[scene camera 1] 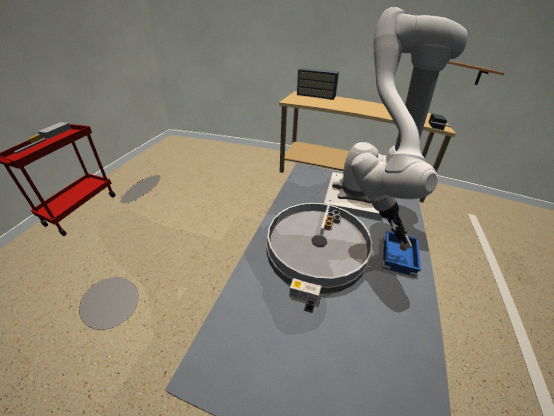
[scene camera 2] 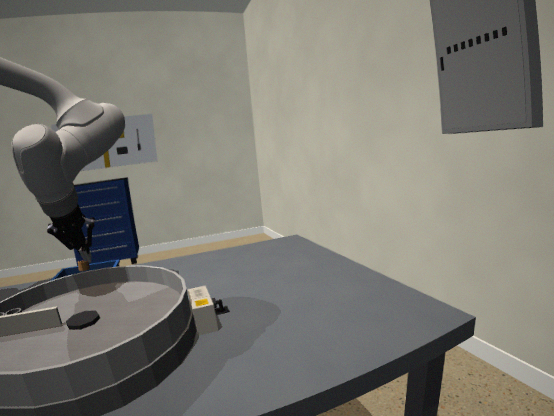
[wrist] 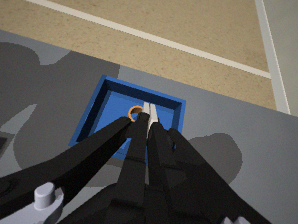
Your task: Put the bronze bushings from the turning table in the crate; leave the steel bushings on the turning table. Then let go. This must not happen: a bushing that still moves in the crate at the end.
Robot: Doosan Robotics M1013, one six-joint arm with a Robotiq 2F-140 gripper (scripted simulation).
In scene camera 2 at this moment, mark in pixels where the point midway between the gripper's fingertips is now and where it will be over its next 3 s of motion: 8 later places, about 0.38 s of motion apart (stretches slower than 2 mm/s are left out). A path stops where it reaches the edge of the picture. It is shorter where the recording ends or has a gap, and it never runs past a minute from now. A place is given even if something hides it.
The gripper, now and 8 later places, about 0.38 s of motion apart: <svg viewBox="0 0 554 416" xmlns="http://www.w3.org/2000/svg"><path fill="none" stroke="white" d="M88 259L88 261L90 267L91 270L91 272L91 273L91 273L91 271L88 260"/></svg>
